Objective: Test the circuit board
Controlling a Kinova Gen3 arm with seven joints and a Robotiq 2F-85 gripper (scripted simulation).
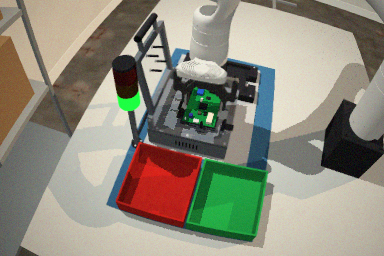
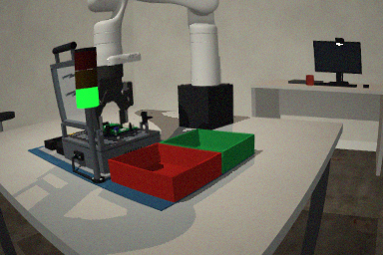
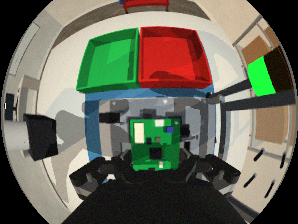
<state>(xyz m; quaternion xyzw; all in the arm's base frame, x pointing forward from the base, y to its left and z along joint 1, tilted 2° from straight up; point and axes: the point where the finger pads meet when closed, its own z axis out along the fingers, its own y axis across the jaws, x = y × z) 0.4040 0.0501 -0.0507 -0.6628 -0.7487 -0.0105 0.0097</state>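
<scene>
The green circuit board is 10 mm below my hand. Also, from my hand: tester lid 110 mm ahead, 10 mm to the left, 100 mm above; green bin 130 mm behind, 190 mm to the left, 70 mm below; red bin 20 mm ahead, 200 mm to the left, 70 mm below.
</scene>
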